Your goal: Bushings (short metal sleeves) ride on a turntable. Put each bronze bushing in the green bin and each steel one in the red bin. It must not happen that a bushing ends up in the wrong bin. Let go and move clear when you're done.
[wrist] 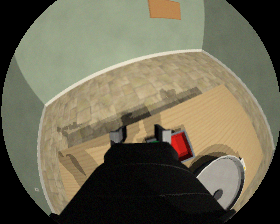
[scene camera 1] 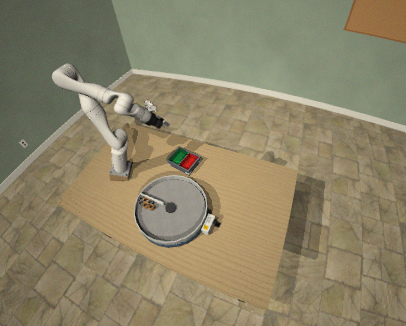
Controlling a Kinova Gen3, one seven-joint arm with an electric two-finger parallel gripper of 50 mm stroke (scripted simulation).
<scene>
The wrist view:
my gripper: 140,130
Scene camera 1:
round grey turntable: 173,221
</scene>
